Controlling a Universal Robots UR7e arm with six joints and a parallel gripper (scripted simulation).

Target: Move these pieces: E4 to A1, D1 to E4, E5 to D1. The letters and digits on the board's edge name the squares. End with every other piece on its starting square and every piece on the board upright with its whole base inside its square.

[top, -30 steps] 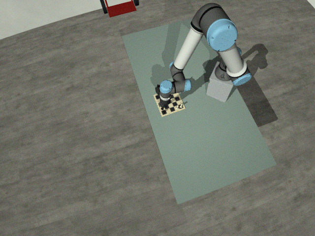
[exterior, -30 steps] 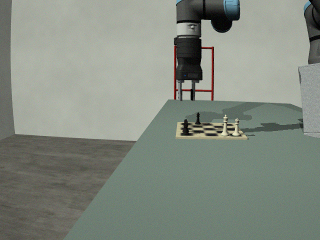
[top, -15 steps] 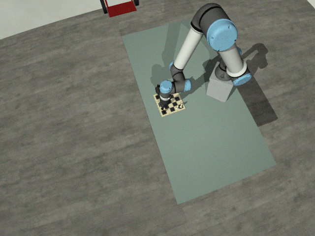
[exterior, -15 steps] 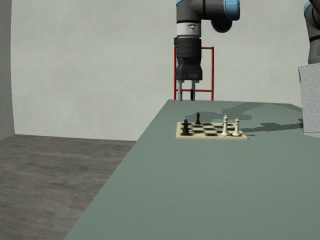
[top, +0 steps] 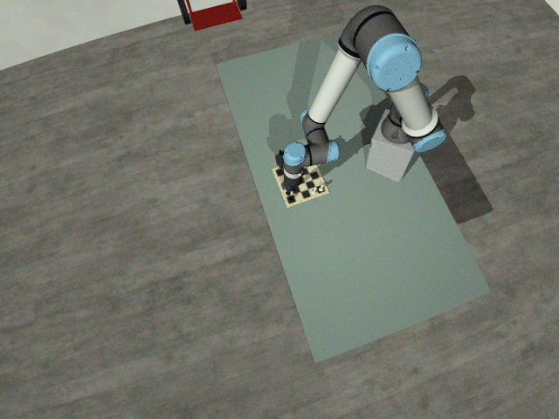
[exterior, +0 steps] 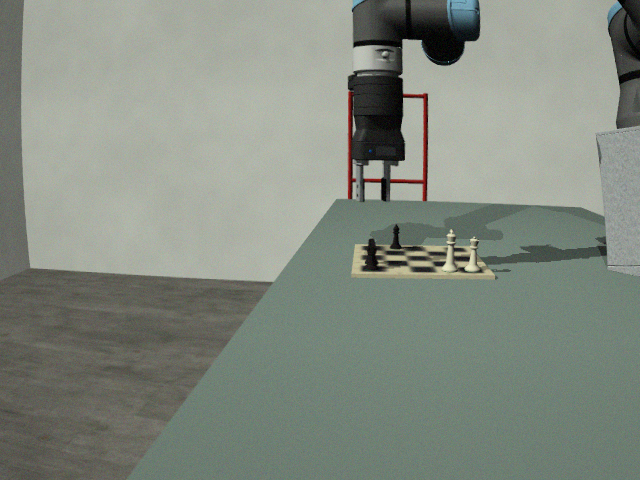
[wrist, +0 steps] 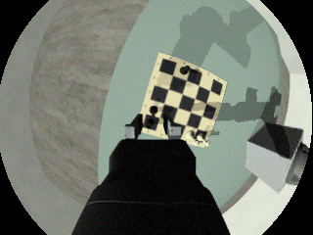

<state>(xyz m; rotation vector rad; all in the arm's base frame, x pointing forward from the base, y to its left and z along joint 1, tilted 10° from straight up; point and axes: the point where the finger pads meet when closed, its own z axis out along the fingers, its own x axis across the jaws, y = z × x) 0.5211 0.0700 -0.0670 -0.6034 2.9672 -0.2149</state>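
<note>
My gripper is now 30 mm to the right of the dark piece and 100 mm above it. From my hand the other things lie so: white king 120 mm behind, 20 mm to the left, 90 mm below; white queen 160 mm behind, 20 mm to the left, 90 mm below; chessboard 70 mm behind, 50 mm to the right, 120 mm below.
</note>
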